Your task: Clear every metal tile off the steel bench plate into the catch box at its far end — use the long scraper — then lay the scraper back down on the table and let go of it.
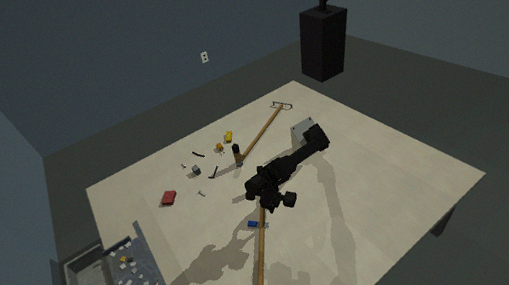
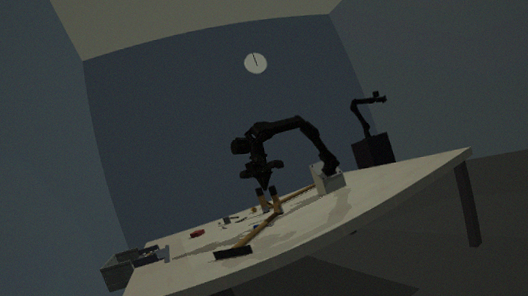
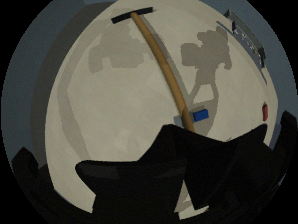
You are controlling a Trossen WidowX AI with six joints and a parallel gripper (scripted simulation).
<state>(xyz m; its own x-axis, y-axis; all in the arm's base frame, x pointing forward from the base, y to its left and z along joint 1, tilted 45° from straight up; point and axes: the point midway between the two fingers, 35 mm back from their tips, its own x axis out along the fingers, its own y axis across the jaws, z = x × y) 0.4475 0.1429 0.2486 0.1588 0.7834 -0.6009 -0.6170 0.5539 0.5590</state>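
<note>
The long scraper is 90 mm below my gripper tip, 60 mm ahead of it and 10 mm to the right of it. Round my gripper tip: black hex key (490 mm to the right, 150 mm below, 50 mm ahead); then grey piece (570 mm to the right, 130 mm below, 100 mm ahead); then blue piece (150 mm below, 80 mm to the right, 40 mm ahead).
</note>
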